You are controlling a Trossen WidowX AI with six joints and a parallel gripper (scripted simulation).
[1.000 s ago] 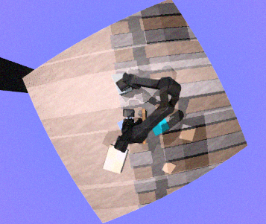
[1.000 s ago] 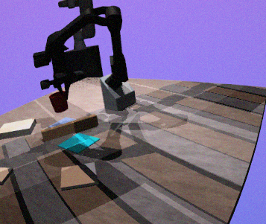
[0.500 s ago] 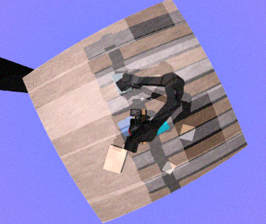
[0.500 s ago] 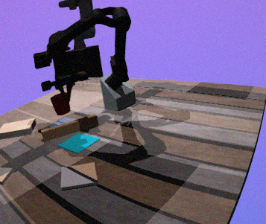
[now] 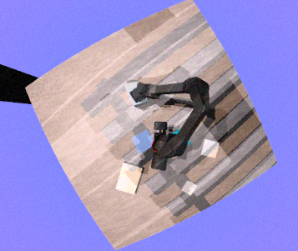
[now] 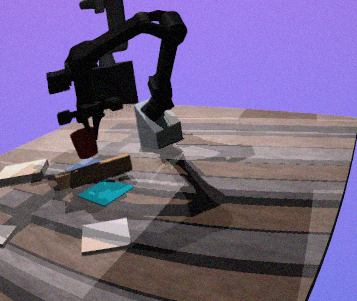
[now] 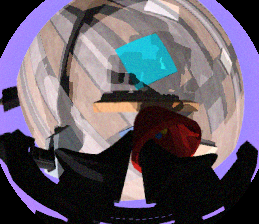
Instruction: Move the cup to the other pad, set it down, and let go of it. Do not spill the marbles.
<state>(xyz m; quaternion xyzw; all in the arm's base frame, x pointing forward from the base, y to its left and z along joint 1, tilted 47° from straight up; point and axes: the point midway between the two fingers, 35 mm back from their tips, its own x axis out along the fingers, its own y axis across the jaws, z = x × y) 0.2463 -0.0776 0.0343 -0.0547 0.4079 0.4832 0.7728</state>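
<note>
Right now the teal pad is 11 cm below my gripper tip, 9 cm to the left of it and 9 cm ahead of it. Round my gripper tip: dark red cup: 2 cm to the right, 2 cm ahead; light blue pad: 11 cm below, 9 cm to the right, 2 cm behind; wooden bar: 9 cm below, 3 cm ahead.
</note>
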